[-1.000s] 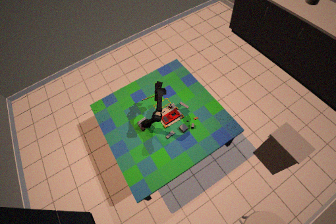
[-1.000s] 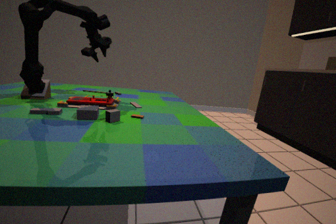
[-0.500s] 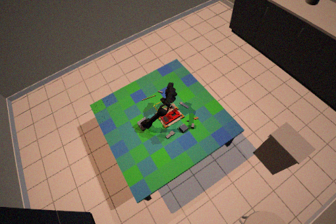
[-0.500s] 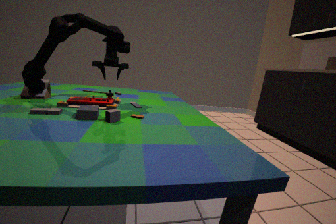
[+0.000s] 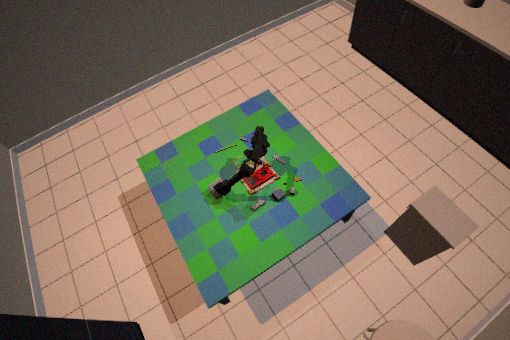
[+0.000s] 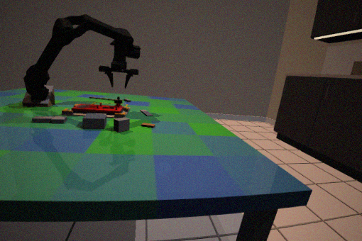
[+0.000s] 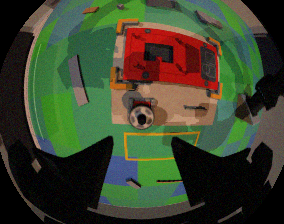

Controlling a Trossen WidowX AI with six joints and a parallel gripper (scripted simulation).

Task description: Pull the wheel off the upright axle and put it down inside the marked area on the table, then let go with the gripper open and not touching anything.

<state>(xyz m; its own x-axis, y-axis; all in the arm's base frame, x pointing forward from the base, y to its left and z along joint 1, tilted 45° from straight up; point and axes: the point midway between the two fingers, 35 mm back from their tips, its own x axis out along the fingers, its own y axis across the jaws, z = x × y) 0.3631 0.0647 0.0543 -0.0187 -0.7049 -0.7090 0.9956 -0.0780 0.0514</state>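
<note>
My gripper tip is now 70 mm above the dark wheel.
</note>
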